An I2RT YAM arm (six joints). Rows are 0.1 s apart.
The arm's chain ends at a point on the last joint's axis. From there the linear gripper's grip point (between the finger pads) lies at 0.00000 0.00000 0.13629 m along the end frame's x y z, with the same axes.
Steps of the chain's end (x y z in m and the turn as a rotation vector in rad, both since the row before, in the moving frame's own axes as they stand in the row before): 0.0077, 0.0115, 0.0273, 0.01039, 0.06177, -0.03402; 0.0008, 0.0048, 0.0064, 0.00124, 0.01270, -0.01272; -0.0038, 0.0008, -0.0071, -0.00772, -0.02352, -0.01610; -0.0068, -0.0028, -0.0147, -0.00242, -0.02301, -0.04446; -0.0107, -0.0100, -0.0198, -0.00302, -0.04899, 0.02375; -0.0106, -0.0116, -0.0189, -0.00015, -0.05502, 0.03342; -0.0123, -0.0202, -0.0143, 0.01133, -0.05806, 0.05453; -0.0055, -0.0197, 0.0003, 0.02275, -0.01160, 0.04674; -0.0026, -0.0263, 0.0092, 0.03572, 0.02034, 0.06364; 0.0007, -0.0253, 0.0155, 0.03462, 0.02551, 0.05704; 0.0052, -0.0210, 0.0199, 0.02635, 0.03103, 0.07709
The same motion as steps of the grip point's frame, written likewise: 0.0161, 0.0099, 0.0270, 0.01039, 0.06177, -0.03402; 0.0025, 0.0046, 0.0064, 0.00124, 0.01270, -0.01272; -0.0070, 0.0019, -0.0071, -0.00772, -0.02352, -0.01610; -0.0099, -0.0024, -0.0147, -0.00242, -0.02301, -0.04446; -0.0174, -0.0097, -0.0200, -0.00302, -0.04899, 0.02375; -0.0181, -0.0117, -0.0191, -0.00015, -0.05502, 0.03342; -0.0202, -0.0220, -0.0145, 0.01133, -0.05806, 0.05453; -0.0070, -0.0228, 0.0003, 0.02275, -0.01160, 0.04674; 0.0003, -0.0311, 0.0091, 0.03572, 0.02034, 0.06364; 0.0043, -0.0299, 0.0154, 0.03462, 0.02551, 0.05704; 0.0096, -0.0244, 0.0198, 0.02635, 0.03103, 0.07709
